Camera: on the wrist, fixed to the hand. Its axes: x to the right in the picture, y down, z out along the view.
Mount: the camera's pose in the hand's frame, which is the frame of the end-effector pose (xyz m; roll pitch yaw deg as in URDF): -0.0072 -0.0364 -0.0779 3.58 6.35 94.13
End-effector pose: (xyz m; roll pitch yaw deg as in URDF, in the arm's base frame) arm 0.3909 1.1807 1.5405 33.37 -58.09 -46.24
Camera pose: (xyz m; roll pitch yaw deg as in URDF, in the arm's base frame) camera 0.4472 1.1399 1.4894 -58.28 -10.29 69.18
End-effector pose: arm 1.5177 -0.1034 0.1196 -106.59 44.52 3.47
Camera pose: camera 1.5564 -0.1654 0.1654 113.56 37.20 -147.29
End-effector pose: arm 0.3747 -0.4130 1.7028 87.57 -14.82 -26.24
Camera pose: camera 0.4113 -0.3460 1.6626 -62.32 -69.16 128.37
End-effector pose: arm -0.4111 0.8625 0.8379 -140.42 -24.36 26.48
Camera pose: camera -0.4381 0.8250 0.9108 -150.64 31.82 -52.66
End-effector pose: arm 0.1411 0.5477 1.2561 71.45 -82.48 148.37
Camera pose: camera 0.0592 0.5250 1.2412 -83.71 -2.72 -56.51
